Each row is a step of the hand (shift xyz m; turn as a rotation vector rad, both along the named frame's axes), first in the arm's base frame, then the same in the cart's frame.
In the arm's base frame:
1: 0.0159 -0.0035 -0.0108 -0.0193 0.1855 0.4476
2: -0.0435 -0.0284 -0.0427 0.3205 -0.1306 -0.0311
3: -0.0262 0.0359 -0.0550 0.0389 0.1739 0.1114
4: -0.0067 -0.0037 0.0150 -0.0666 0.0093 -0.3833
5: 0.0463 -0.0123 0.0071 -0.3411 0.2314 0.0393
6: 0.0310 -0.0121 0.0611 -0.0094 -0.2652 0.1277
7: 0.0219 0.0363 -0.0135 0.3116 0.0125 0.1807
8: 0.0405 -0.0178 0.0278 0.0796 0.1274 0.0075
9: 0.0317 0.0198 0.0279 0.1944 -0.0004 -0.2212
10: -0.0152 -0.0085 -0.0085 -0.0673 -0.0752 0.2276
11: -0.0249 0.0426 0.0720 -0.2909 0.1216 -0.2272
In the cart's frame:
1: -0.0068 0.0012 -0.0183 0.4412 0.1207 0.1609
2: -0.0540 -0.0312 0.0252 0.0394 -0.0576 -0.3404
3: -0.0570 0.0363 0.0207 0.1297 0.1630 0.0277
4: 0.0126 -0.0068 0.0089 -0.3862 0.0429 -0.0208
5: 0.0174 -0.0034 -0.0451 -0.0294 0.1503 0.3847
6: 0.0658 -0.0130 -0.0184 0.1021 -0.2753 -0.0228
7: -0.0051 0.0414 -0.0155 0.2522 0.0533 -0.2519
8: 0.0356 -0.0125 -0.0362 0.0360 0.1390 -0.0447
9: 0.0362 0.0222 -0.0193 -0.1660 0.0667 -0.2339
10: -0.0126 -0.0103 0.0106 0.1981 -0.1150 0.0977
11: 0.0665 0.0274 0.0494 -0.2825 0.0869 0.2524

